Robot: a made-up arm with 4 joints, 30 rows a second.
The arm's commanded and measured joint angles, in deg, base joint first. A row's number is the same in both.
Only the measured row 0 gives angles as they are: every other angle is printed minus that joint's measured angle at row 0.
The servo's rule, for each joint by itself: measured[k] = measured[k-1] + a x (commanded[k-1-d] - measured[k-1]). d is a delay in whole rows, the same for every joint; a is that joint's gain. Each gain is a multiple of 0.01, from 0.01 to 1. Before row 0 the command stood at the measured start. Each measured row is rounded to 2 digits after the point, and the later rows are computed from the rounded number. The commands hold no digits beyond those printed.
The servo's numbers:
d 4
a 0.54 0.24 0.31 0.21
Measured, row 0:
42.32, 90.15, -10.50, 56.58
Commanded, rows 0 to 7:
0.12, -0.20, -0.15, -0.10
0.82, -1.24, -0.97, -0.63
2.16, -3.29, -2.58, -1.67
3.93, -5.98, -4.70, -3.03
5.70, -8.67, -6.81, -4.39
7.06, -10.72, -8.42, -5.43
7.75, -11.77, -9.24, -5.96
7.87, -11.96, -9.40, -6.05
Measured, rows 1 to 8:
0.00, 0.00, 0.00, 0.00
0.00, 0.00, 0.00, 0.00
0.00, 0.00, 0.00, 0.00
0.00, 0.00, 0.00, 0.00
0.06, -0.05, -0.05, -0.02
0.47, -0.34, -0.34, -0.15
1.38, -1.05, -1.03, -0.47
2.76, -2.23, -2.17, -1.01

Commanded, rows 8 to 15:
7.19, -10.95, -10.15, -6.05
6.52, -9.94, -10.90, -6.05
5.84, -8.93, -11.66, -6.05
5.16, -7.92, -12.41, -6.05
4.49, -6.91, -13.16, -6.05
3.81, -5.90, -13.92, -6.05
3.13, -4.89, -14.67, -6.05
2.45, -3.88, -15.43, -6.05
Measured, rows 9 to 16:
4.35, -3.78, -3.61, -1.72
5.81, -5.45, -5.10, -2.50
6.86, -6.97, -6.38, -3.23
7.41, -8.17, -7.32, -3.82
7.29, -8.84, -8.20, -4.29
6.87, -9.10, -9.04, -4.66
6.31, -9.06, -9.85, -4.95
5.69, -8.79, -10.64, -5.18

